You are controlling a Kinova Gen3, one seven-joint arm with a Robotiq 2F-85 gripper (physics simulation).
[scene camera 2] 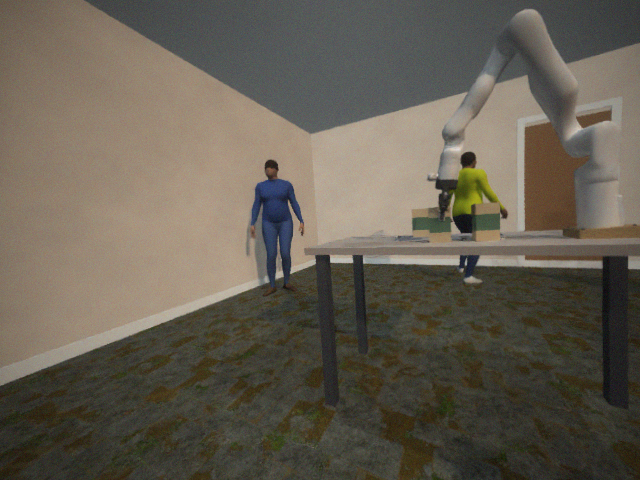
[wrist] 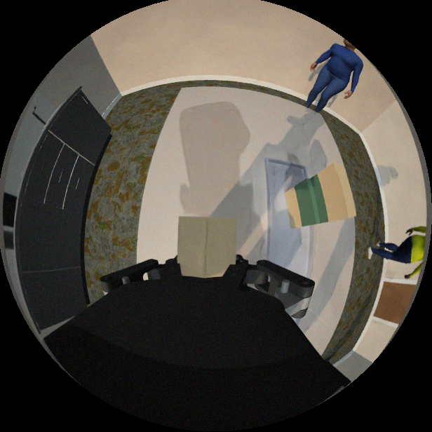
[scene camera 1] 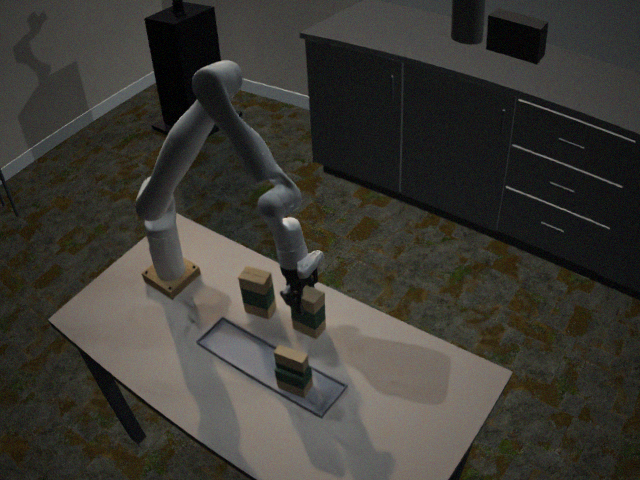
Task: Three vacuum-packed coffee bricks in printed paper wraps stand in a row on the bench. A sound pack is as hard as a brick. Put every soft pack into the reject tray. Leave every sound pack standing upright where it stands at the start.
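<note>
A tan coffee pack with a green band stands upright on the bench between my fingers. My gripper is shut on its upper part, one finger on each side. The pack's base appears to rest on the bench. A second pack stands upright on the bench, nearer the arm's base. A third pack stands upright in the reject tray, toward the end farther from the arm's base. Softness cannot be told by sight.
The bench carries the arm's wooden base. The tray lies beside the two packs on the bench. A person in blue and a person in yellow stand beyond the bench. Dark cabinets stand behind.
</note>
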